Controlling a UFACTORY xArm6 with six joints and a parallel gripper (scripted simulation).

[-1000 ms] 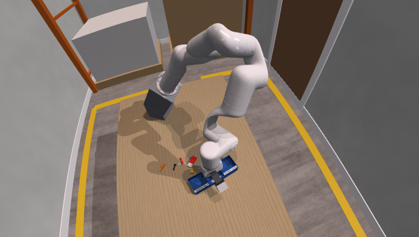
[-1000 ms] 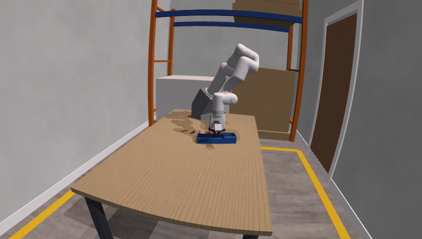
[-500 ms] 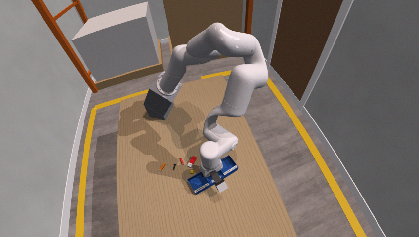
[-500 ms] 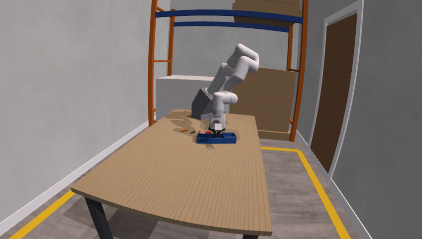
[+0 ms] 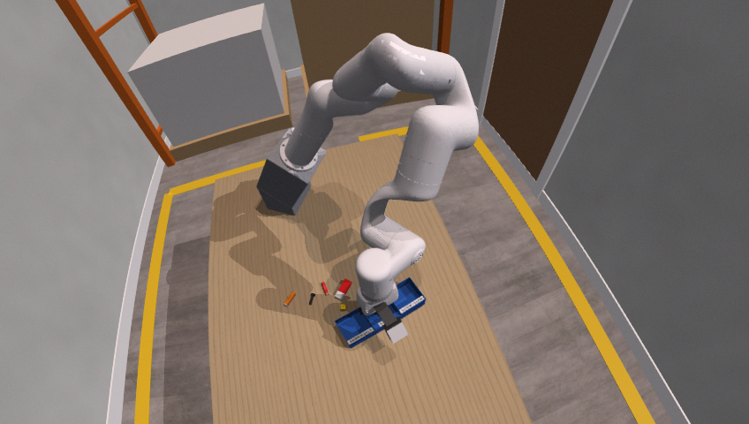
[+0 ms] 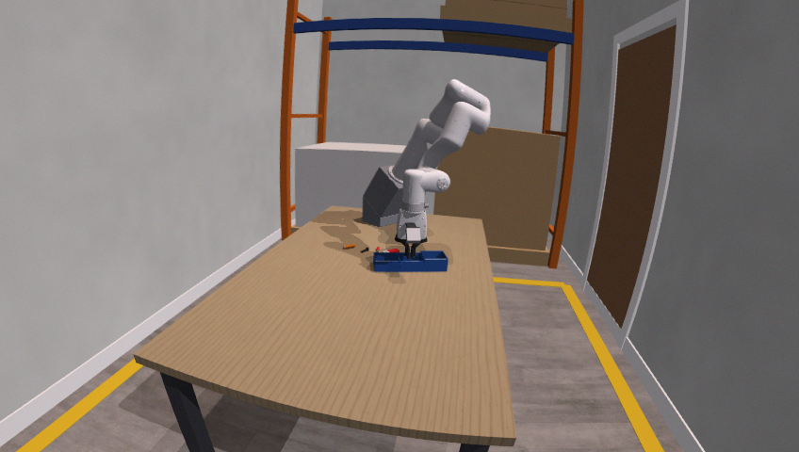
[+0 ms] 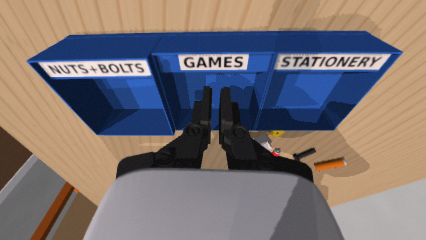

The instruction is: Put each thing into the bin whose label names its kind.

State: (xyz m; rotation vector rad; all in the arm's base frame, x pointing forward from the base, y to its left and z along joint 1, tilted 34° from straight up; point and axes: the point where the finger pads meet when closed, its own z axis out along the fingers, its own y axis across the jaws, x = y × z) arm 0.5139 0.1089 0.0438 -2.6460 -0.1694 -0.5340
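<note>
My hand is 100 mm past the eraser, 90 mm to the left of it and 50 mm above it. From my hand the other things lie so: brass bolt 110 mm behind, 50 mm below, 20 mm to the left; then red battery 140 mm to the right, 130 mm behind, 50 mm below; then yellow die 100 mm to the right, 50 mm below, 50 mm behind.
</note>
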